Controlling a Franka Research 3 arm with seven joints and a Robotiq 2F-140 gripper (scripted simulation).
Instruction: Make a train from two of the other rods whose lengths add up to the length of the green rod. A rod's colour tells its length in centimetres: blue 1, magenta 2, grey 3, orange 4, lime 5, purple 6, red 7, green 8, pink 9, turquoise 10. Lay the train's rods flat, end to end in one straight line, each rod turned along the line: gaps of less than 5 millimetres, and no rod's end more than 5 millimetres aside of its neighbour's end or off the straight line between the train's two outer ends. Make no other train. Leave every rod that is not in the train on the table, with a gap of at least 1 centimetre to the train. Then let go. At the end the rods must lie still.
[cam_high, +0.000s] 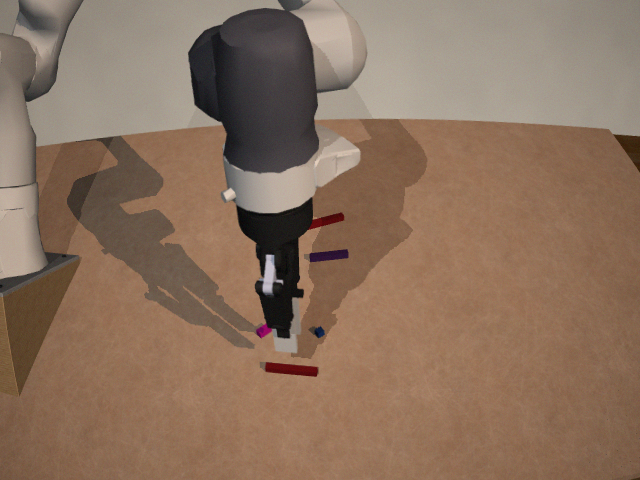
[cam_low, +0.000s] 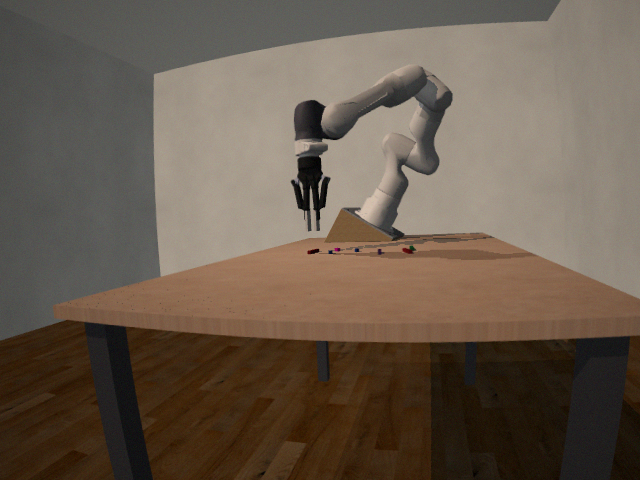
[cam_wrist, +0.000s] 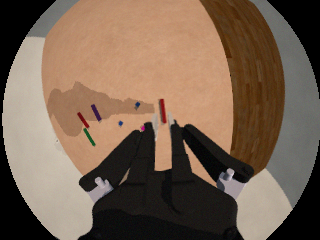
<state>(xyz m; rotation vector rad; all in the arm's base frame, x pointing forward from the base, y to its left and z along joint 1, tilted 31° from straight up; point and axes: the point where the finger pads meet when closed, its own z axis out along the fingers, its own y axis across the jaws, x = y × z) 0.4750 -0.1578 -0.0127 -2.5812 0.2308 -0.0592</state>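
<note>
Now: the magenta rod 4 cm behind my hand, 7 cm to the left of it and 10 cm below it. Also, from my hand: purple rod: 6 cm ahead, 22 cm to the left, 10 cm below; then green rod: 2 cm behind, 31 cm to the left, 10 cm below.
</note>
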